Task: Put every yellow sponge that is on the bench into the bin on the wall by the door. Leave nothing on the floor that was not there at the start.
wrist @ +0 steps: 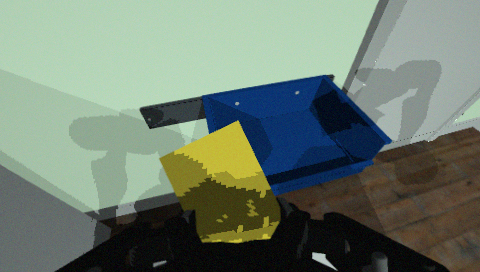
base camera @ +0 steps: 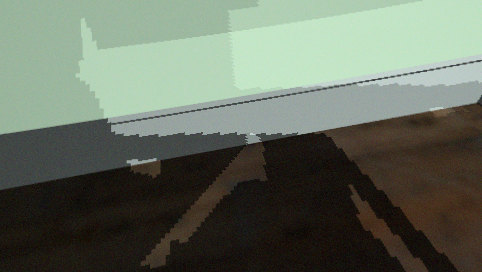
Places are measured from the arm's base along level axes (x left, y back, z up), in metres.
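Where they show: gripper, fingertip midpoint: (wrist: 238, 211).
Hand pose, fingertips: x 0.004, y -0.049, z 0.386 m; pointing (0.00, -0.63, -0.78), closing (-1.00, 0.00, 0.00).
After its pixels a point has its place.
My gripper (wrist: 238, 211) @(z 0.386, x 0.004, y -0.049 m) is shut on a yellow sponge (wrist: 225, 170) @(z 0.428, x 0.012, y -0.062 m), which sticks out forward from between the fingers in the wrist view. The blue bin (wrist: 292, 130) @(z 0.085, x -0.174, y -0.407 m) hangs on the wall beyond the sponge, to its right in the wrist view. The sponge covers part of the bin's left front side; whether it is over the bin or in front of it is hard to tell. The part of the bin's inside that shows holds no sponge. The bench does not show in either view.
A dark rail (wrist: 175, 113) @(z 0.173, x 0.183, y -0.419 m) runs along the green wall (wrist: 150, 40) @(z 0.377, x 0.185, y -0.433 m) behind the bin. A grey-white door or panel (wrist: 425, 45) @(z 0.275, x -0.623, y -0.580 m) stands at the right. Wooden floor (wrist: 430, 200) @(z -0.397, x -0.954, y -0.317 m) (base camera: 430, 165) @(z -0.397, x -0.247, y -0.398 m) lies below, with arm shadows. The base camera shows the skirting board (base camera: 310, 112) @(z -0.352, x -0.086, y -0.475 m) close ahead.
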